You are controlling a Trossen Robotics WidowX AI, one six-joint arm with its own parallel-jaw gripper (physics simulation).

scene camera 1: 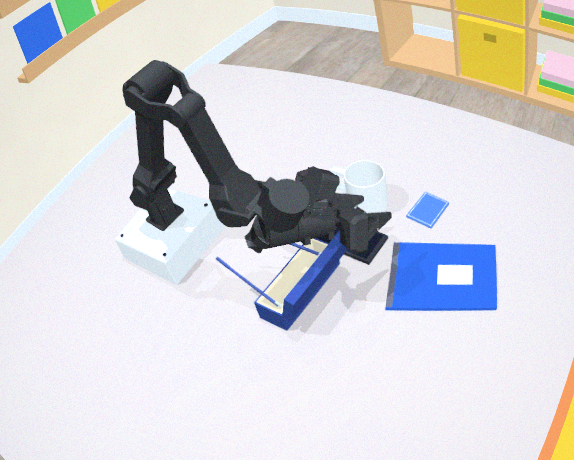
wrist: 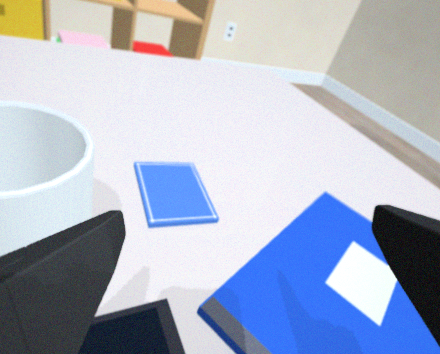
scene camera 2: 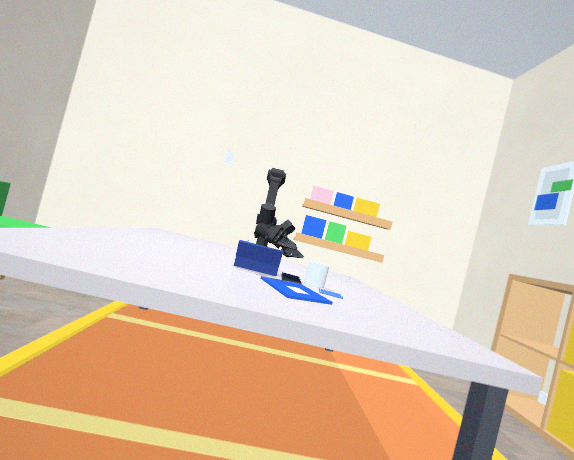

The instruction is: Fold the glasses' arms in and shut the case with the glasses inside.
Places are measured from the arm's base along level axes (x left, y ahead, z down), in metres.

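Pixels of known places: gripper, fingertip midpoint: [scene camera 1: 377, 206] [wrist: 247, 219] [scene camera 2: 300, 253]; arm's base, link origin: [scene camera 1: 164, 215].
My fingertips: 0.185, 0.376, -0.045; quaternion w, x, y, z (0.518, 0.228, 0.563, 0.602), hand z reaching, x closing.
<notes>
Ahead of a thing's pixels: the offset from my fingertips to its middle, as dx, dy, dz. "*": to the spot under its first point.
The dark blue case {* -0.140, -0.019, +0.051} [scene camera 1: 322, 277] [scene camera 2: 258, 257] stands open with its lid raised and cream lining showing in scene camera 1. One thin blue arm of the glasses [scene camera 1: 245, 280] sticks out over the near end of the case, towards the robot's base. The other arm [scene camera 1: 303, 248] shows at the far end, partly hidden under the robot's wrist. The glasses' front is not clearly visible. My gripper [scene camera 1: 376, 209] [scene camera 2: 299, 254] [wrist: 247, 219] is open and empty, above the table past the case's far end, near the mug. The case does not show in the wrist view.
A black phone-like slab {-0.009, -0.076, +0.106} [scene camera 1: 372, 251] [scene camera 2: 291, 277] [wrist: 135, 332] lies below the gripper. A white mug {+0.082, -0.098, +0.063} [scene camera 1: 369, 195] [scene camera 2: 316, 274] [wrist: 45, 212] stands beside the fingers. A small blue tile {+0.136, +0.029, +0.108} [scene camera 1: 428, 209] [scene camera 2: 330, 293] [wrist: 175, 192] and a blue notebook {+0.006, +0.142, +0.106} [scene camera 1: 465, 300] [scene camera 2: 314, 297] [wrist: 280, 265] lie beyond.
</notes>
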